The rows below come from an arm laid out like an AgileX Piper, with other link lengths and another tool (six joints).
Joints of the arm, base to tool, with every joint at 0 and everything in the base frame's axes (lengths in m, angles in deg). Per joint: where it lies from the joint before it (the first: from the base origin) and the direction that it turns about. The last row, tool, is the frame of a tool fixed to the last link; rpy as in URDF.
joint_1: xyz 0 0 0.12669 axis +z
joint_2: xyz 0 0 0 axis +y
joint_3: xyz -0.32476 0 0.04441 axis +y
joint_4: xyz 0.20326 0 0.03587 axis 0.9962 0 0.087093
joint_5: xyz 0 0 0 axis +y
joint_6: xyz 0.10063 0 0.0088 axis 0.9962 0 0.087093
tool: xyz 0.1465 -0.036 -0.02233 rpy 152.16 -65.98 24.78
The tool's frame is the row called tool.
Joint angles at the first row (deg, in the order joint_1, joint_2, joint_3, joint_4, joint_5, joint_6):
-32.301, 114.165, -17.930, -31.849, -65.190, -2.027
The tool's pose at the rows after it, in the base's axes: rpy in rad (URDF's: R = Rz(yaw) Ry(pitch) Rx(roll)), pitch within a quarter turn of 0, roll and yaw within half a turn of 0; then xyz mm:
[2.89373 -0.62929 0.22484 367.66 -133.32 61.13]
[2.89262 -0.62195 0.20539 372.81 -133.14 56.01]
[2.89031 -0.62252 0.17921 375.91 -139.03 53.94]
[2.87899 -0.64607 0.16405 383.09 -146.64 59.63]
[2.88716 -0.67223 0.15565 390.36 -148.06 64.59]
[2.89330 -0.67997 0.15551 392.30 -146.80 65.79]
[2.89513 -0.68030 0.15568 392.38 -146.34 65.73]
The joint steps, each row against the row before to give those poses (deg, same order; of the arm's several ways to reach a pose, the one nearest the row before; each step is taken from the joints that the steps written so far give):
2.895, 0.032, 0.000, 3.959, -0.001, -0.373
2.235, 1.199, -0.696, 3.531, -0.097, -0.325
0.558, 0.746, -0.838, 2.136, 0.000, -0.001
0.000, 0.001, -1.555, 1.049, 0.000, 0.475
0.002, -0.002, -1.313, -0.348, -0.134, 1.330
0.038, 0.000, -0.246, -0.375, -0.139, 0.513
0.000, 0.001, 0.001, -0.113, -0.001, 0.093

